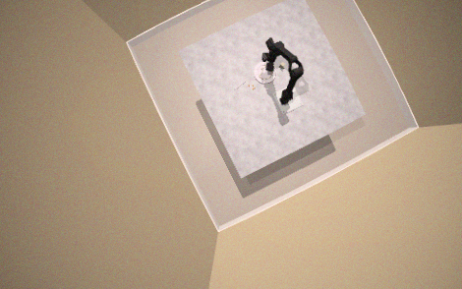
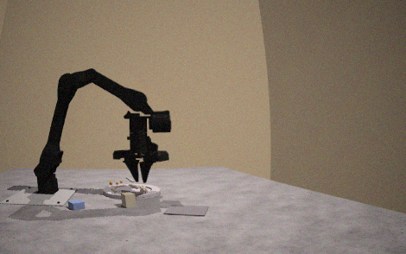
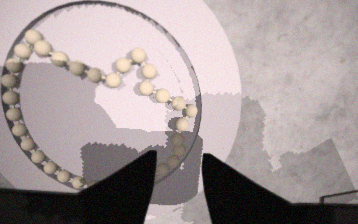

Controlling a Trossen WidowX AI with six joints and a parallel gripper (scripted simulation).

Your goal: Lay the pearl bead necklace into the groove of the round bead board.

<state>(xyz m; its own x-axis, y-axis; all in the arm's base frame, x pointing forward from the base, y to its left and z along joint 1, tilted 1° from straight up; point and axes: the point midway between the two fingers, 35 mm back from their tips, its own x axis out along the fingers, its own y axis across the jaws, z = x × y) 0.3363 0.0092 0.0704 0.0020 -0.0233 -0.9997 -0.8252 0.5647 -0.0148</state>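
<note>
Now: the round bead board 4 cm behind my gripper tip, 5 cm to the left of it and 4 cm below it. Also, from my gripper tip: flat grey plate: 12 cm ahead, 18 cm to the right, 4 cm below; cream cube: 4 cm behind, 12 cm to the right, 3 cm below; blue block: 18 cm behind, 15 cm to the right, 4 cm below.
</note>
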